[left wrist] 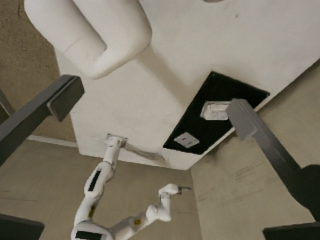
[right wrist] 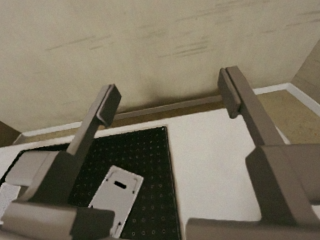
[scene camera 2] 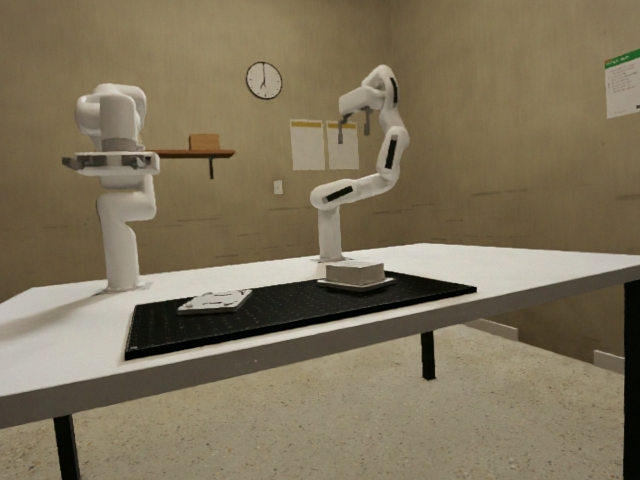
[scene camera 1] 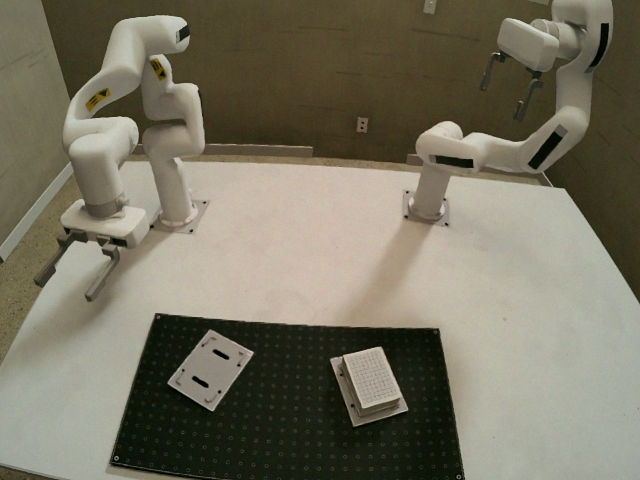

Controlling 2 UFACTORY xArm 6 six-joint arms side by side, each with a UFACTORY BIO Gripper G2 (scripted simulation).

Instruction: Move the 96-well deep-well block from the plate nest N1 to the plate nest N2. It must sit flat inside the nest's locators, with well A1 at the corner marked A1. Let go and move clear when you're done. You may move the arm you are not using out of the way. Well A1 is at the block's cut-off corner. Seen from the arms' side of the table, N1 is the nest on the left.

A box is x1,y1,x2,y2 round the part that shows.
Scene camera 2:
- left gripper: [338,86,373,144]
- right gripper: [62,151,159,175]
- white deep-well block: [325,261,384,283]
